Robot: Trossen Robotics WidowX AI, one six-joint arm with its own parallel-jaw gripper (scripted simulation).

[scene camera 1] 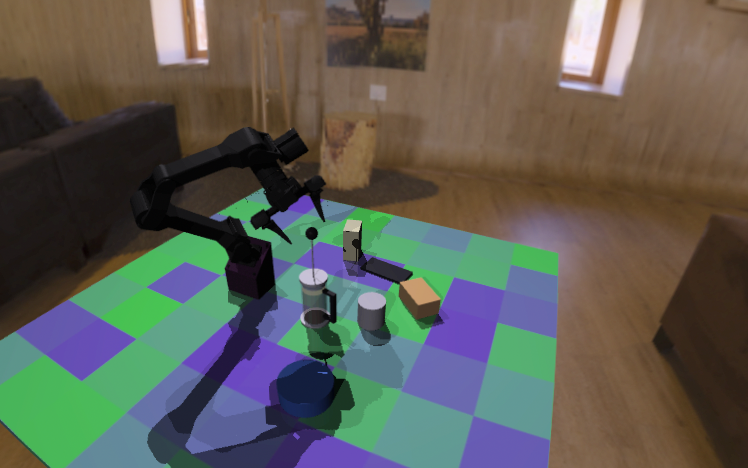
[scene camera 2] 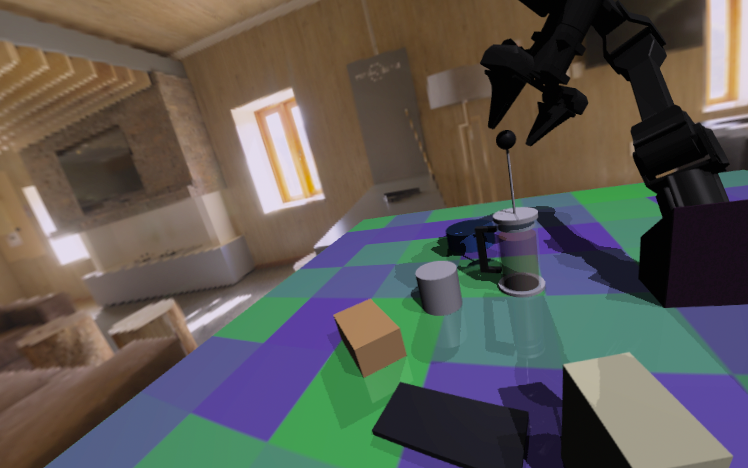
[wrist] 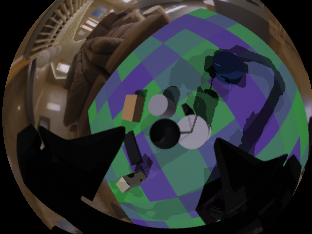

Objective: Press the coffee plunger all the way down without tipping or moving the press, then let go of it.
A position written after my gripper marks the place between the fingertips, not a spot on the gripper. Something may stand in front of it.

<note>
My gripper [scene camera 2: 510, 137] is open, holding nothing. I also see a glass coffee press [scene camera 1: 314, 292], a flat black slab [scene camera 1: 393, 273], a blue round tub [scene camera 1: 305, 387] and a grey cylinder [scene camera 2: 438, 282].
The glass coffee press is seen too in the wrist view [wrist: 191, 131]. The blue round tub is seen too in scene camera 2 [scene camera 2: 461, 237] and in the wrist view [wrist: 227, 67]. My gripper is seen too in scene camera 1 [scene camera 1: 308, 232] and in the wrist view [wrist: 171, 137].
</note>
